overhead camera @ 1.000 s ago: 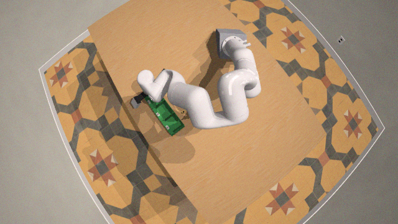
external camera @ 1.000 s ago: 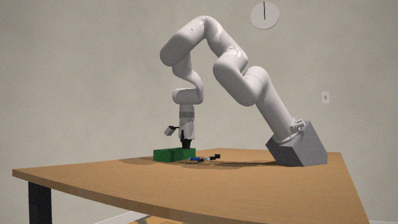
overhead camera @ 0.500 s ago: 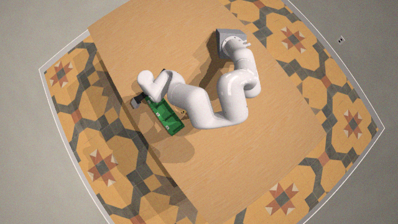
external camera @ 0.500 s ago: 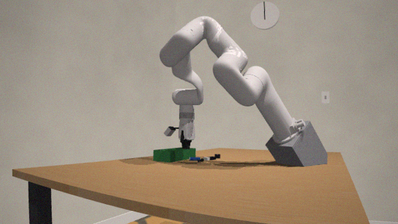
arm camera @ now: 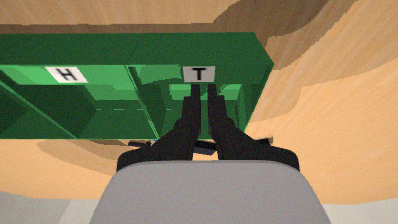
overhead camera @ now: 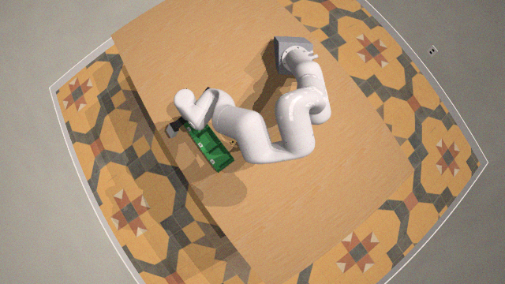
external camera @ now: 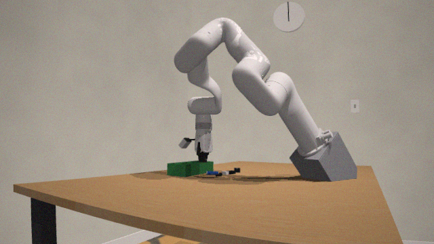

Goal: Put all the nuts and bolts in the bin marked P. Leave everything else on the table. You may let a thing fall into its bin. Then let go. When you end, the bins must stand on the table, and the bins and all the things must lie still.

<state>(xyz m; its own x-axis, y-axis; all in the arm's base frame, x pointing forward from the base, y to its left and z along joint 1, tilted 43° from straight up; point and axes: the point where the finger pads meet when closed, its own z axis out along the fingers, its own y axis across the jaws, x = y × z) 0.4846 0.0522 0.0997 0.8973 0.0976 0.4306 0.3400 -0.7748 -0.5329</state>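
My hand is 20 mm past the green bin, 90 mm to the right of it and 10 mm above it. Round my hand: blue cylindrical battery (100 mm behind, 50 mm to the left, 30 mm below); white piece (130 mm behind, 20 mm to the right, 30 mm below); black piece (90 mm behind, 130 mm to the right, 30 mm below).
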